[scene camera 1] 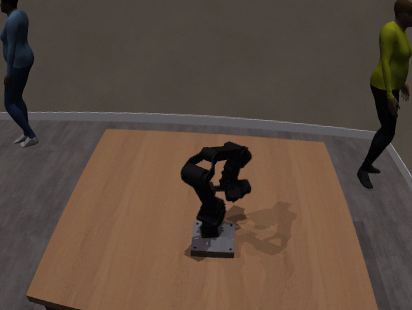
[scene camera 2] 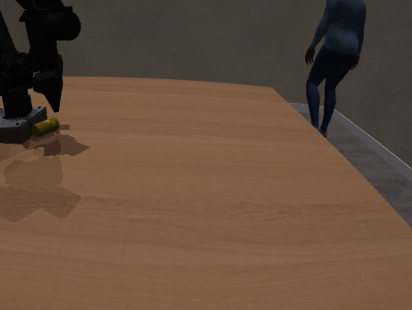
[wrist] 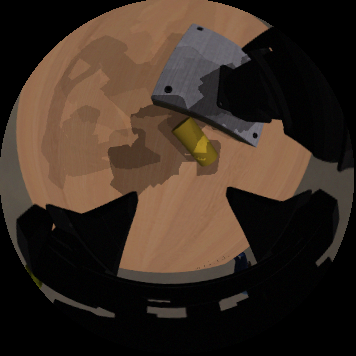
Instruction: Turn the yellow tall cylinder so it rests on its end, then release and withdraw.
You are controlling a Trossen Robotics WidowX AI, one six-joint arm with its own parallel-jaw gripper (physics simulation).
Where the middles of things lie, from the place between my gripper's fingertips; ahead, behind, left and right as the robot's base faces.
Scene:
Right now my hand is 70 mm above the yellow tall cylinder (wrist: pixel 186 131), 40 mm past it and 20 mm to the right of it.

